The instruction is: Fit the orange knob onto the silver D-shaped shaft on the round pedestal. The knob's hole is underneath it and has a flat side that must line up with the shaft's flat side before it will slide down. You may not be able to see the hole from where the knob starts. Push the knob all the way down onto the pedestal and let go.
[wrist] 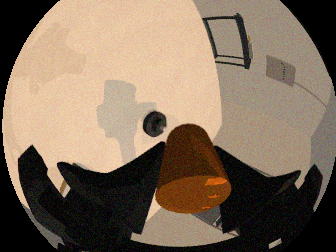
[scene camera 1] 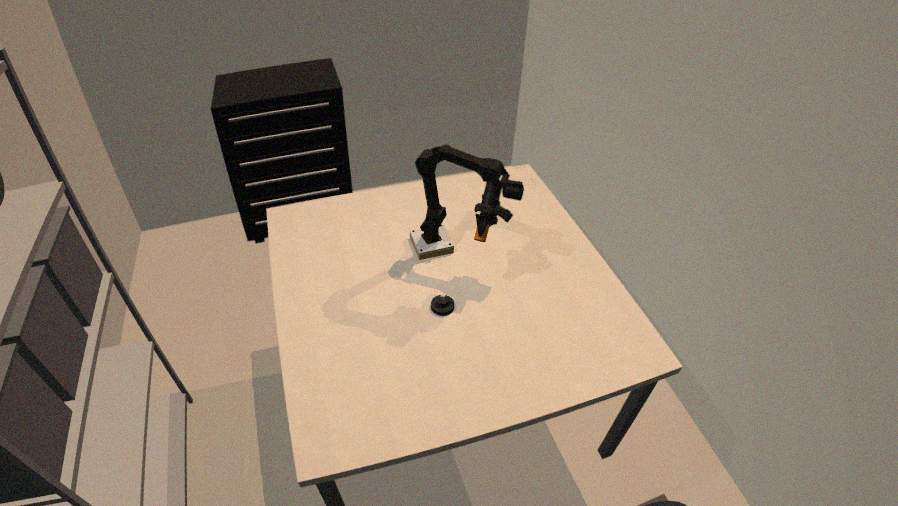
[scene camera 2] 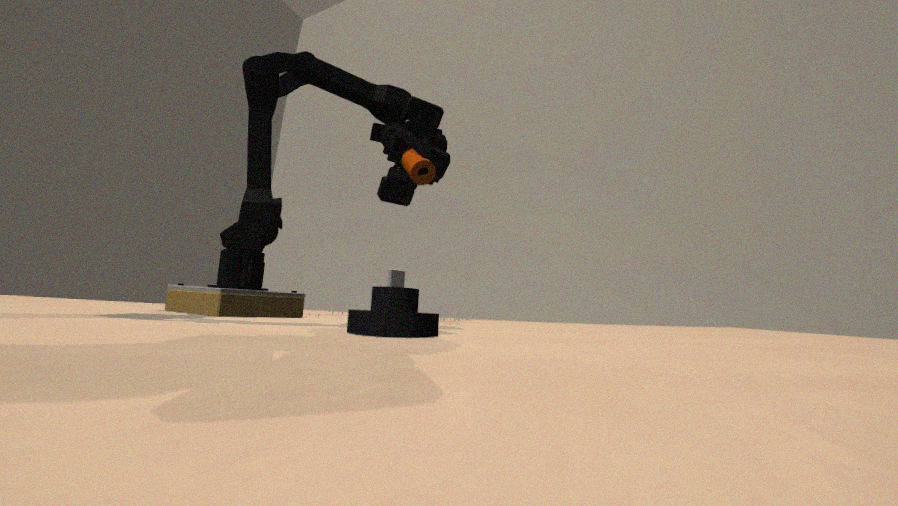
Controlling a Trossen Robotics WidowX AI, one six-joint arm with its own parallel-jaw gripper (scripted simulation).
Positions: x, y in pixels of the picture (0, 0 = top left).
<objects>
my gripper: wrist 189, 148; scene camera 1; scene camera 2
same spot on my gripper: (scene camera 2: 420, 137) = (scene camera 1: 485, 218)
</objects>
